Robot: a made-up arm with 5 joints.
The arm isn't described. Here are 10 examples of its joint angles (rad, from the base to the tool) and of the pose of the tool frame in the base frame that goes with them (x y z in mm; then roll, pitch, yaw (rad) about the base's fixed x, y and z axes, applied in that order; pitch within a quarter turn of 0, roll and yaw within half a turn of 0).
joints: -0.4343 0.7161 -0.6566 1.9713 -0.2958
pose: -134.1 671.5 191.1 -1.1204 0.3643 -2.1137
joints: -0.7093 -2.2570 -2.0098 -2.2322 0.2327
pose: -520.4 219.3 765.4 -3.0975 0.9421 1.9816
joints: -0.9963 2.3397 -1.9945 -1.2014 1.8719
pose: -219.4 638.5 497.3 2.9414 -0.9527 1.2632
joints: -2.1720 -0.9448 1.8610 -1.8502 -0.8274
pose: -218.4 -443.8 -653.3 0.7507 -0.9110 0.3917
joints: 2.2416 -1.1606 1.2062 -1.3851 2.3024
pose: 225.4 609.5 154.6 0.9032 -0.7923 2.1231
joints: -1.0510 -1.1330 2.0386 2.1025 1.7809
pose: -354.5 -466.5 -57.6 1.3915 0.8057 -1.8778
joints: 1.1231 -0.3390 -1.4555 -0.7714 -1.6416
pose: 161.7 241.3 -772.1 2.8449 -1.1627 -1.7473
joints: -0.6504 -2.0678 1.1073 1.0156 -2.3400
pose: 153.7 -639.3 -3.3 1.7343 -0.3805 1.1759
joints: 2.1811 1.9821 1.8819 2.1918 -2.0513
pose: -128.4 288.6 637.9 0.5357 0.6440 -2.5979
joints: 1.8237 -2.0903 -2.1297 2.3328 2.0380
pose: -469.6 -133.2 -602.8 -2.3743 0.5705 -2.8460
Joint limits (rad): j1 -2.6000..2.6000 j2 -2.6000..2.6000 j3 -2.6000..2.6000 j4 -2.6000..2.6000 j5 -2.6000..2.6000
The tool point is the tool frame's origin. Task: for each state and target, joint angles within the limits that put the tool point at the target. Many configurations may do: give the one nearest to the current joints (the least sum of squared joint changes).
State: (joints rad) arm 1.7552 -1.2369 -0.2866 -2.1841 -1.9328
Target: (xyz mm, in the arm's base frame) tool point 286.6 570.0 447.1
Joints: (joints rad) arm 1.7845 -1.4236 0.6556 -1.5986 -1.4223
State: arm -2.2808 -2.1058 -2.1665 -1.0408 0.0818
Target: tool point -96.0 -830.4 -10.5
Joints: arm -2.6000 -2.0398 -1.6946 -1.1807 0.0954
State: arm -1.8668 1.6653 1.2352 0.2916 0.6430
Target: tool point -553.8 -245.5 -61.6
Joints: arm -1.7071 2.2296 0.1659 0.2458 1.0610
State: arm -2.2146 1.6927 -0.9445 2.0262 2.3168
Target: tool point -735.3 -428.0 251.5
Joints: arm -2.3159 1.7650 -0.4603 1.8988 2.5330
